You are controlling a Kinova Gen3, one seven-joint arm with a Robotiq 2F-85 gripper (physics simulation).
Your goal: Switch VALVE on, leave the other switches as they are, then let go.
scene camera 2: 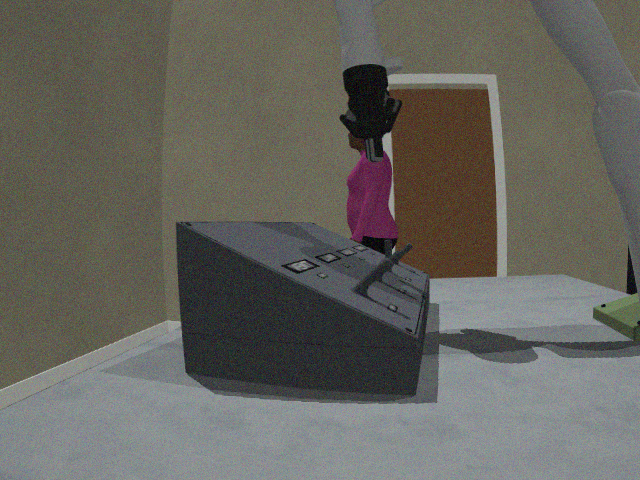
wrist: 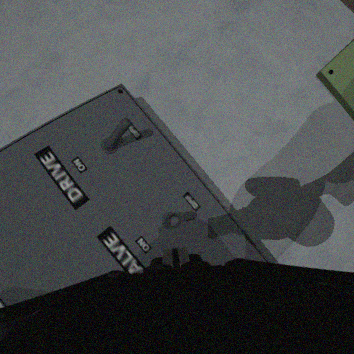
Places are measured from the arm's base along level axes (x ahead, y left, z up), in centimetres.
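Pixels of known places: gripper, fingertip midpoint: (scene camera 2: 375, 161) (wrist: 175, 263).
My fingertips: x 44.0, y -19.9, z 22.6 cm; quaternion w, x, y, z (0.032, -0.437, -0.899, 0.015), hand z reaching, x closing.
Note:
Behind a point stands the place of what it marks.
The dark console (scene camera 2: 299, 330) @[x 56.4, y 7.9, z 2.1 cm] (wrist: 30, 210) @[x 49.9, y -33.8, z 9.8 cm] has a sloping switch panel. In the wrist view the VALVE label (wrist: 120, 251) @[x 48.4, y -23.3, z 7.8 cm] is partly hidden by the black gripper body. The VALVE lever (wrist: 174, 219) @[x 42.1, y -20.3, z 9.7 cm] is seen nearly end-on between its ON and OFF labels, so its setting is hard to tell. The DRIVE lever (wrist: 117, 136) @[x 37.6, y -30.8, z 7.1 cm] leans to its OFF label. In the scene view a near lever (scene camera 2: 385, 269) @[x 47.2, y 4.0, z 7.4 cm] slants to the low edge, and another lever (scene camera 2: 388, 248) @[x 42.3, y -19.6, z 8.3 cm] behind stands more upright; their names are unreadable there. My gripper (scene camera 2: 374, 158) @[x 44.0, y -19.9, z 22.6 cm] (wrist: 175, 263) @[x 44.0, y -19.9, z 22.6 cm] is shut and empty, well above the panel.
A green slab (scene camera 2: 615, 316) @[x 8.5, y -3.0, z -2.3 cm] (wrist: 342, 75) @[x 5.0, y -7.0, z -1.8 cm] lies off the console's low side. A person in a pink top (scene camera 2: 373, 201) stands beyond the console, before a brown door (scene camera 2: 444, 180). The arm's shadow falls on the table and on part of the panel.

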